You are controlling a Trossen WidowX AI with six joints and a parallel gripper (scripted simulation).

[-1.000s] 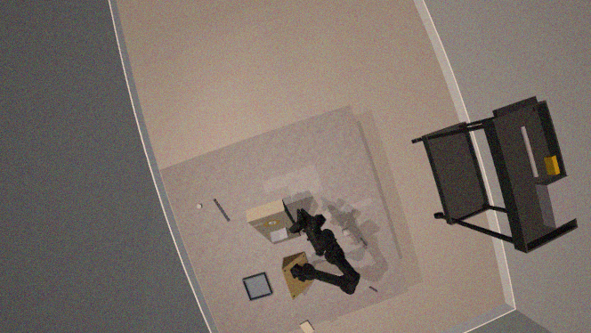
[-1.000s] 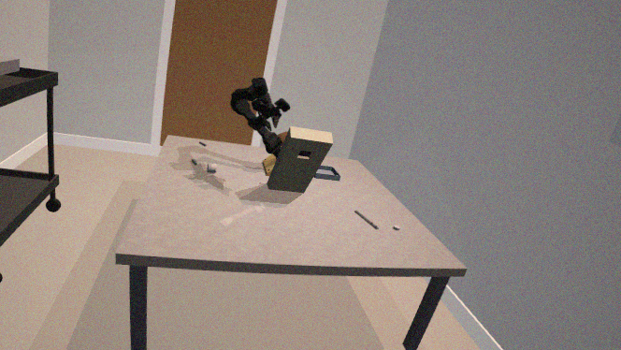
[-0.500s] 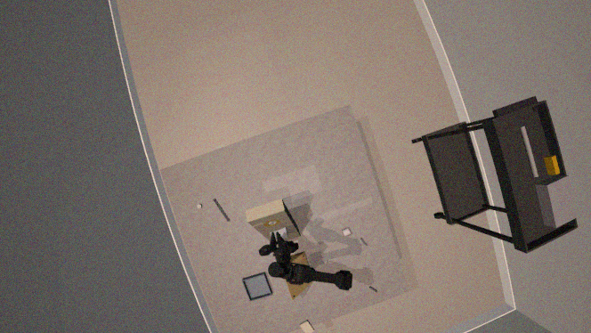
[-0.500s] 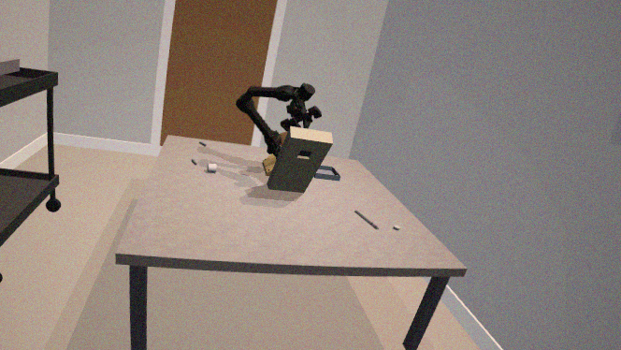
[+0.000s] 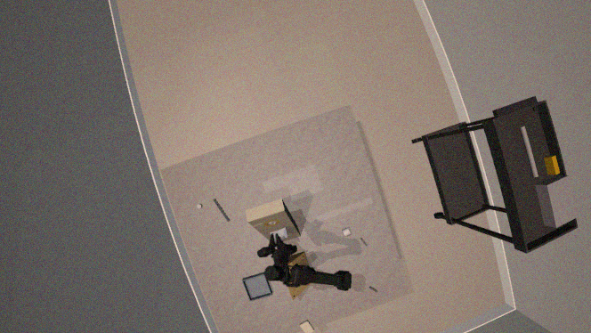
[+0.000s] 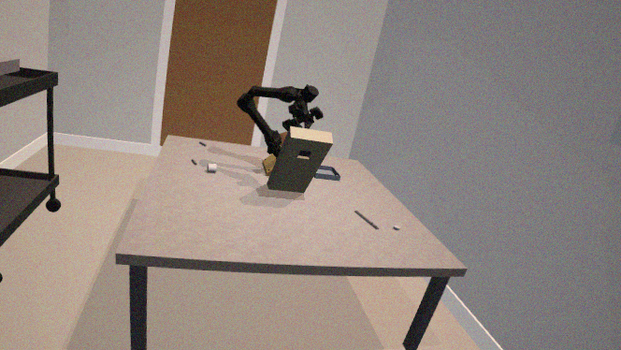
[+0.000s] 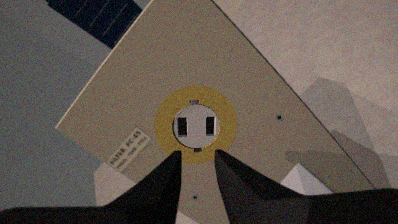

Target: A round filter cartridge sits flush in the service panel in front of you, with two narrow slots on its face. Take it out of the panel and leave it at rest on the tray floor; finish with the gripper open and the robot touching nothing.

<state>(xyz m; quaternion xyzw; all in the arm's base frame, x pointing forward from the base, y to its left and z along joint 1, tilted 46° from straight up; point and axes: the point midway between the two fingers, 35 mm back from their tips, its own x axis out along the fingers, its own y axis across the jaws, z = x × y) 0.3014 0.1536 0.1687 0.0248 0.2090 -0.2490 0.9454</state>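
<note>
Now: gripper tip 60 mm short of the filter cartridge and 40 mm above it. Also, from my gripper tip: tiny white piece (250 mm ahead, 450 mm to the left, 310 mm below); dark-rimmed square tray (370 mm behind, 300 mm to the left, 310 mm below).
</note>
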